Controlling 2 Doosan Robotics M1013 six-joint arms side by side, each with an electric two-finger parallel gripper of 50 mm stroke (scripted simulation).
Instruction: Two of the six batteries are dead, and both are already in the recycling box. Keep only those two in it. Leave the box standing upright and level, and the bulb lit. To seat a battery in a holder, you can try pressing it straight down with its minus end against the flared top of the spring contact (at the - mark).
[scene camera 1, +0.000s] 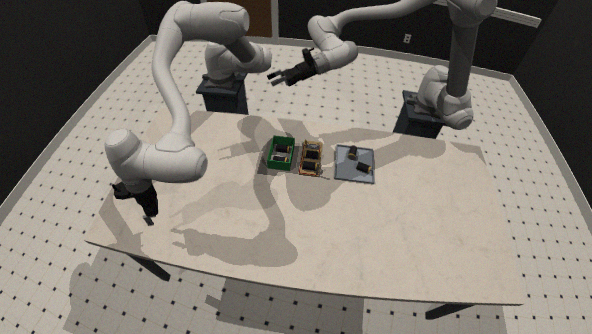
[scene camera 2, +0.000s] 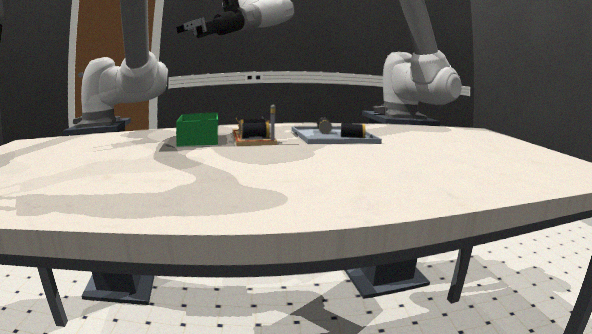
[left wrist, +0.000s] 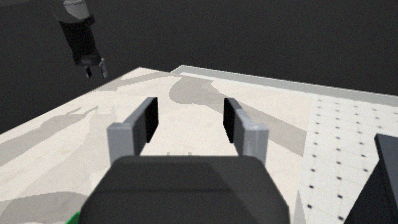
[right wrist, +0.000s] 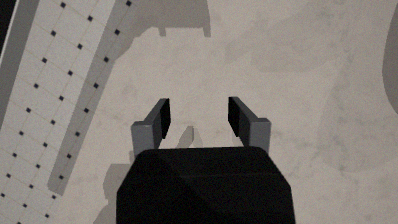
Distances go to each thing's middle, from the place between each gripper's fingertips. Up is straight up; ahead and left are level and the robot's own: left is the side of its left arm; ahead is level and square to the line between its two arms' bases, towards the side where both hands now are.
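There is a green recycling box (scene camera 2: 195, 130) 60 mm to the left of my left hand, 160 mm ahead of it and 300 mm below it. The grey tray (scene camera 1: 345, 168) is 400 mm to the left of that same left hand, 140 mm ahead of it and 310 mm below it. Going by their middles, the green recycling box is the nearest to my left hand of the things named here.
My right gripper is 410 mm to the right of the green recycling box, 460 mm beyond it and 100 mm above it. As for the grey tray, it is 750 mm to the left of my right hand, 480 mm behind it and 110 mm below it. Going by their middles, the box is the nearest to my right gripper of the things named here.
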